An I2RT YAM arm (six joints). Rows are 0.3 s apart.
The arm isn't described. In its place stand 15 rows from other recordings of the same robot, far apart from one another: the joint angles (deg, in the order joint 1, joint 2, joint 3, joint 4, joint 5, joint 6), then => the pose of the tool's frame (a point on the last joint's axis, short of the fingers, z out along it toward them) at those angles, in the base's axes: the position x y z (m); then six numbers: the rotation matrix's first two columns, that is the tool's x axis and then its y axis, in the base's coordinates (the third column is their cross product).
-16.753, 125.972, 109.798, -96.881, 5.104, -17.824 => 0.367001 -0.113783 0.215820 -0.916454 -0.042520 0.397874 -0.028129 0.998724 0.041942
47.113, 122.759, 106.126, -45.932, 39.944, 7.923 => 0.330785 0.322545 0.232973 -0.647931 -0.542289 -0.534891 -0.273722 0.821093 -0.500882
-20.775, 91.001, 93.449, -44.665, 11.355, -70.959 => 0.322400 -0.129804 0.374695 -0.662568 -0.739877 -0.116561 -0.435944 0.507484 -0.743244
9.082, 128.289, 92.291, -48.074, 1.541, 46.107 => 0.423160 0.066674 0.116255 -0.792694 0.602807 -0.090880 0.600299 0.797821 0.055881
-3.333, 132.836, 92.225, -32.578, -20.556, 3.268 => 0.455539 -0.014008 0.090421 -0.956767 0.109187 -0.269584 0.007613 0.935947 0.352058
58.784, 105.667, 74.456, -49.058, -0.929, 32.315 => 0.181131 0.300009 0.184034 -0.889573 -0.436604 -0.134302 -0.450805 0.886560 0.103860
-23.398, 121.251, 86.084, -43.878, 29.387, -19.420 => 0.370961 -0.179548 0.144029 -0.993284 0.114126 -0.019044 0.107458 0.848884 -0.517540
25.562, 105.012, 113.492, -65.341, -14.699, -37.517 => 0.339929 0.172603 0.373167 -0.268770 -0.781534 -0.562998 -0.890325 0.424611 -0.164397
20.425, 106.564, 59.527, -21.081, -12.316, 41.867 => 0.322240 0.128103 0.127205 -0.924869 0.351373 -0.145443 0.271000 0.877287 0.396141
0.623, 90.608, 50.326, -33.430, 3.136, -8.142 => 0.279227 0.001089 0.159705 -0.950768 -0.151762 -0.270202 -0.131494 0.987066 -0.091703
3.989, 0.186, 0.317, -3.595, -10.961, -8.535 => 0.108876 0.014378 0.168336 -0.021372 -0.147550 -0.988824 -0.263722 0.954852 -0.136781
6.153, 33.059, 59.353, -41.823, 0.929, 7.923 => 0.096904 0.009867 0.390494 -0.276274 0.108839 -0.954896 -0.054072 0.990233 0.128511
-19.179, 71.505, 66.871, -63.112, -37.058, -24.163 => 0.218694 -0.053353 0.309095 -0.816637 -0.061808 -0.573832 -0.315288 0.880559 0.353850
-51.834, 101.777, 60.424, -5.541, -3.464, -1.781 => 0.231742 -0.291370 0.175143 -0.474533 0.553558 -0.684391 0.744885 0.666802 0.022854
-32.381, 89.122, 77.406, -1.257, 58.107, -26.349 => 0.286544 -0.217504 0.365636 -0.605587 0.106364 -0.788639 0.795530 0.056129 -0.603309
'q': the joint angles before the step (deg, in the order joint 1, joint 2, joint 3, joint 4, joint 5, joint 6). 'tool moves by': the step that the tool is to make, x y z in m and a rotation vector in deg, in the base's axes. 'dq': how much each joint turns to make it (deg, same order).
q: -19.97 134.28 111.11 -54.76 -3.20 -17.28
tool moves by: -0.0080 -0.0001 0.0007 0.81 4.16 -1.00
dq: -0.29 0.00 0.48 -4.64 0.78 0.59
